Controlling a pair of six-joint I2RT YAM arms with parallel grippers.
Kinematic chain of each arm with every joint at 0, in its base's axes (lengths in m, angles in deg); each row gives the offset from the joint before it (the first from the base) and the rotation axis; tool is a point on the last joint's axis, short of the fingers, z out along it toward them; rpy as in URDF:
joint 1: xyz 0 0 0.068 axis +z
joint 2: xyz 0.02 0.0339 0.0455 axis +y
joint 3: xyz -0.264 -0.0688 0 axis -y
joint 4: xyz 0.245 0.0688 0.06 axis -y
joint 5: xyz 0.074 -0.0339 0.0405 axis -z
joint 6: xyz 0.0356 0 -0.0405 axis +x
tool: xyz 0 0 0 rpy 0 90 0
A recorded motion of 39 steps. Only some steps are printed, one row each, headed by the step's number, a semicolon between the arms.
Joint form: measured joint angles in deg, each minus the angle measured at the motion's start. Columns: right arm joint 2, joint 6, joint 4, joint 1, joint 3, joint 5; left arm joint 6, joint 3, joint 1, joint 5, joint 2, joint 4.
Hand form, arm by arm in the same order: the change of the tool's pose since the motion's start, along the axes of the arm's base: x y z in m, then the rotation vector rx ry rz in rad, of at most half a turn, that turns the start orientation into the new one. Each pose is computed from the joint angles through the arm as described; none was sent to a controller.
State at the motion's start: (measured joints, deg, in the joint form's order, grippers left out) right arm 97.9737 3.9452 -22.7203 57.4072 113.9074 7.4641; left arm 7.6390 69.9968 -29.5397 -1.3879 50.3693 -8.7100
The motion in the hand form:
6: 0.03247 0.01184 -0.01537 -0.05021 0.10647 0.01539; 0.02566 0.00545 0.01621 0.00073 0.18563 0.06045
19: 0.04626 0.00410 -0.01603 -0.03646 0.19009 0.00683; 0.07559 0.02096 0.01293 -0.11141 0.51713 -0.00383
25: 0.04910 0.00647 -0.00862 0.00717 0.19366 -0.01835; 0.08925 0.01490 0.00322 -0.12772 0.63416 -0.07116
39: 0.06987 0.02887 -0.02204 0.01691 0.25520 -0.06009; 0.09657 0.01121 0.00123 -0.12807 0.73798 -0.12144
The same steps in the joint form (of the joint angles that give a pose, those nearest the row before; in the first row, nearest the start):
6: 6.95 2.67 -6.69 -3.32 7.58 -4.72; -4.94 11.48 5.53 1.53 7.61 -13.44
19: 8.46 6.36 -10.60 -5.73 10.60 -7.45; -16.46 22.75 16.33 16.41 18.75 -27.71
25: 10.03 8.33 -10.62 -5.73 13.90 -6.23; -18.80 24.46 16.30 20.94 21.99 -31.39
39: 18.08 11.78 -13.81 -5.92 23.10 -4.83; -19.71 28.37 16.35 24.59 25.16 -37.24

